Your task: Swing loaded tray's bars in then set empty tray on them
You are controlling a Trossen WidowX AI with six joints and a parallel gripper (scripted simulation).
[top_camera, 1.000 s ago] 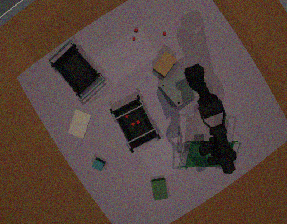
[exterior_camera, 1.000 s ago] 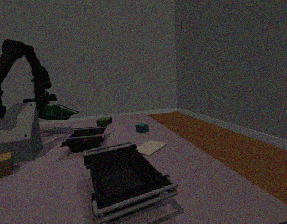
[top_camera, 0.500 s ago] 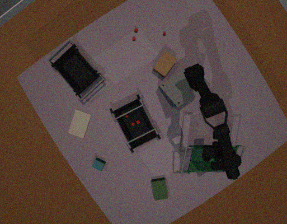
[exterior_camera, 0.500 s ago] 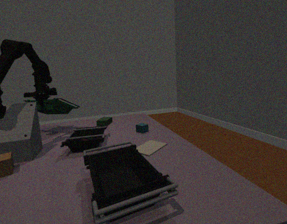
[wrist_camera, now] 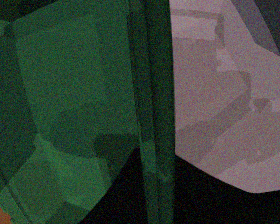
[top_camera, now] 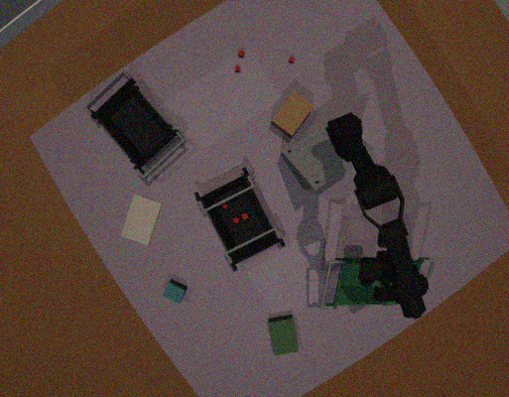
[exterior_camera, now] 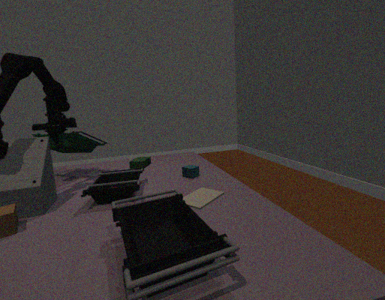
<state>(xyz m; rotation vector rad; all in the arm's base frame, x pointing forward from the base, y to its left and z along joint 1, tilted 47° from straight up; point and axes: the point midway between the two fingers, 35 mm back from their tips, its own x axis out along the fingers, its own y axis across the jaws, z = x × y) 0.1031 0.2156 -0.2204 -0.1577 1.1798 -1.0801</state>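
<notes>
My gripper tip is now 4 cm short of the green tray and 6 cm to the right of it. Round my gripper tip: teal cube 58 cm ahead, 24 cm to the right, 15 cm below; then tan box 6 cm behind, 49 cm to the right, 15 cm below; then green block 38 cm ahead, 9 cm to the left, 16 cm below.
</notes>
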